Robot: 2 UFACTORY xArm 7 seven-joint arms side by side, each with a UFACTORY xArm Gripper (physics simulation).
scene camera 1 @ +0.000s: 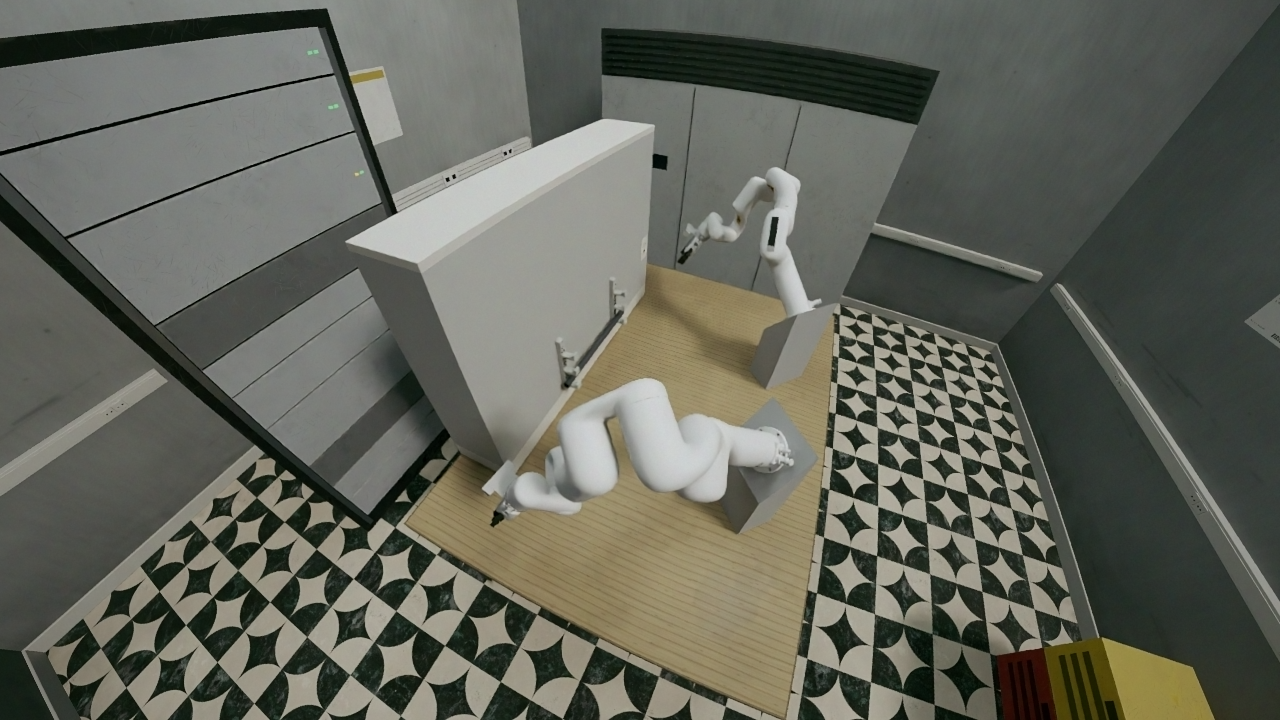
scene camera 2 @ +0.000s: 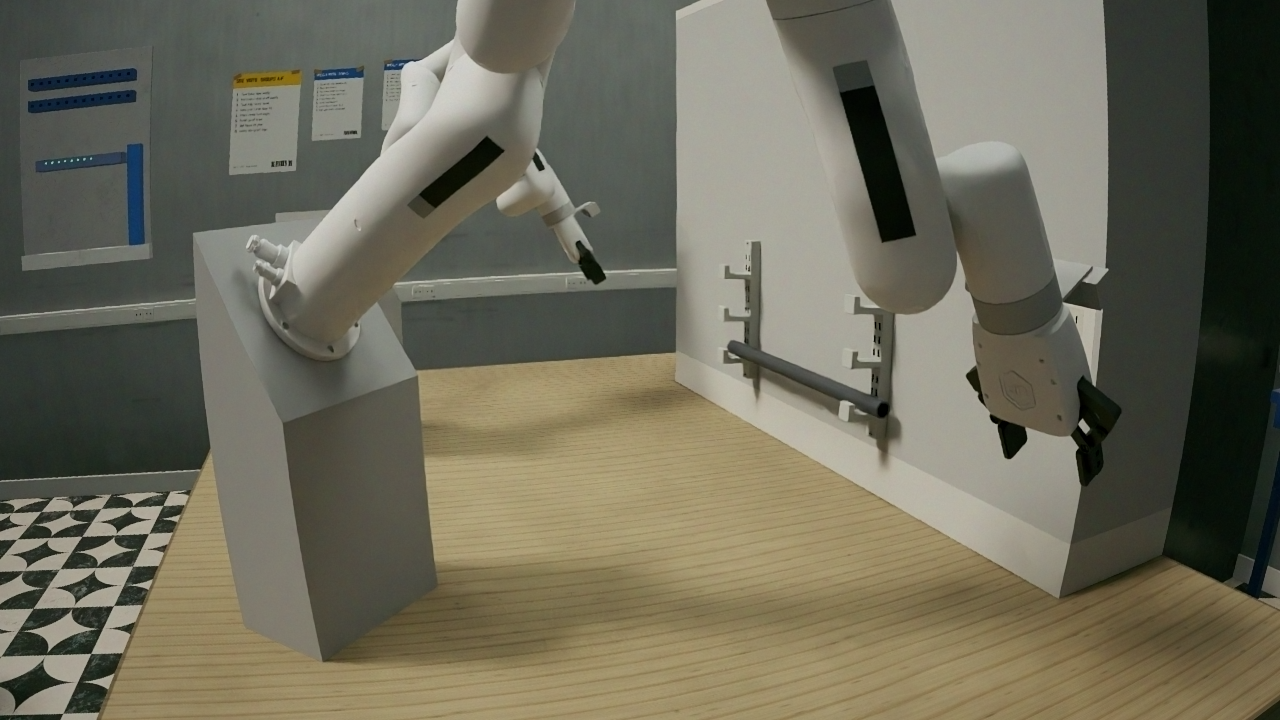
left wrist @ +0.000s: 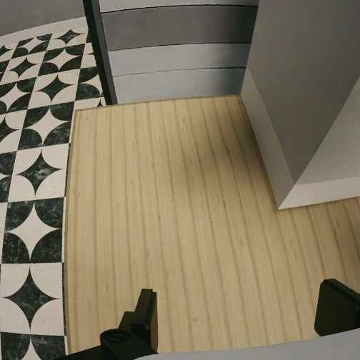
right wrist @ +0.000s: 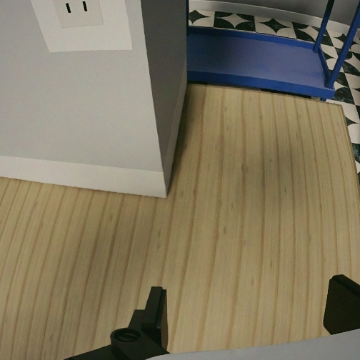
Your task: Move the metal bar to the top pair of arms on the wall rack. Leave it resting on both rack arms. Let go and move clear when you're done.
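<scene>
The dark metal bar (scene camera 1: 593, 350) (scene camera 2: 810, 379) lies on the lowest pair of arms of the wall rack, one end near each upright. The rack has a far upright (scene camera 2: 752, 308) and a near upright (scene camera 2: 881, 358) in scene camera 2, each with three light arms. The top arms (scene camera 2: 735, 272) (scene camera 2: 863, 305) hold nothing. My left gripper (scene camera 1: 495, 519) (scene camera 2: 591, 265) (left wrist: 241, 313) is open and empty, beyond one end of the wall, away from the bar. My right gripper (scene camera 1: 686, 251) (scene camera 2: 1051, 458) (right wrist: 250, 309) is open and empty near the wall's other end, apart from the bar.
The white wall block (scene camera 1: 537, 241) (scene camera 2: 984, 429) stands on the wooden platform (scene camera 1: 680, 573) (scene camera 2: 626, 537). Grey pedestals (scene camera 1: 787, 349) (scene camera 2: 358, 510) carry the arms. An outlet (right wrist: 80, 12) is on the wall near its end. A blue cart (right wrist: 250, 55) stands past the platform edge.
</scene>
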